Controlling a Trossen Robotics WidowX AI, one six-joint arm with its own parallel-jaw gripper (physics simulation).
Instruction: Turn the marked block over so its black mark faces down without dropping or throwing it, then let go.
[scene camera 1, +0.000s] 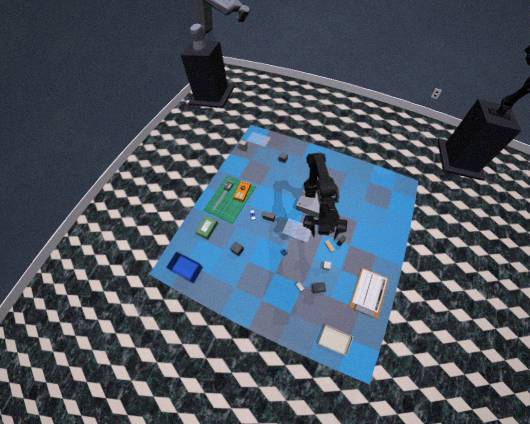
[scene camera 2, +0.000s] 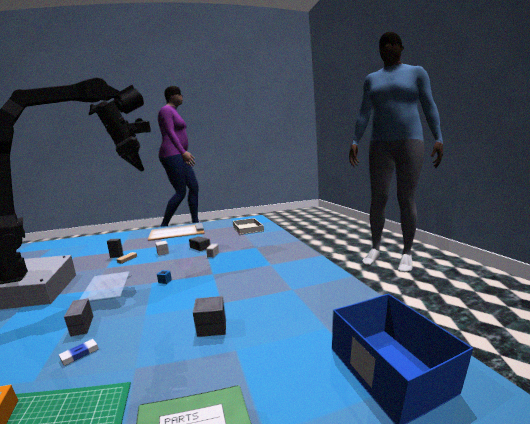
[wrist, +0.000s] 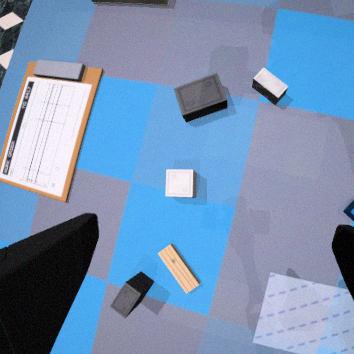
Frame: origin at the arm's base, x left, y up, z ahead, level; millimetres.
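Where they show: gripper, between the fingertips: (scene camera 1: 324, 238) (scene camera 2: 141, 168) (wrist: 216, 231); arm's base, origin of its link: (scene camera 1: 310, 192) (scene camera 2: 12, 277).
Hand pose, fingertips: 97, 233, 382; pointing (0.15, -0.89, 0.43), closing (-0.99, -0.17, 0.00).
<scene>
Each offset is from my fingertips to the top centre of the thing, as dx, dy, dz.
No black mark plainly shows on any block, so I cannot tell which block is the marked one. A white-topped cube @[+68, -257, +35] (scene camera 1: 326, 265) (scene camera 2: 161, 247) (wrist: 179, 183) stands on the mat. A light wooden block @[+68, -280, -86] (scene camera 1: 329, 245) (scene camera 2: 127, 258) (wrist: 178, 268) with a small dark spot lies flat, beside an upright dark block @[+126, -232, -123] (scene camera 2: 115, 248) (wrist: 131, 295). A flat dark block @[+46, -261, +163] (scene camera 1: 318, 287) (scene camera 2: 199, 243) (wrist: 201, 95) and a small white-topped block @[-53, -264, +181] (scene camera 1: 299, 286) (scene camera 2: 212, 250) (wrist: 270, 85) lie farther out. My gripper (scene camera 1: 325, 230) (scene camera 2: 142, 169) (wrist: 216, 231) is open and empty, high above the mat.
A clipboard @[+321, -276, +129] (scene camera 1: 370, 291) (wrist: 45, 135) and a cream tray @[+175, -269, +406] (scene camera 1: 335, 340) (scene camera 2: 248, 226) are beyond the blocks. A small blue cube @[-177, -267, +7] (scene camera 1: 284, 252) (scene camera 2: 164, 276), two dark blocks @[-436, -242, +55] (scene camera 1: 237, 248) (scene camera 2: 209, 316), an eraser @[-412, -282, -182] (scene camera 2: 78, 352) and a blue bin @[-688, -219, +235] (scene camera 1: 184, 267) (scene camera 2: 400, 360) are elsewhere. Two people stand beyond.
</scene>
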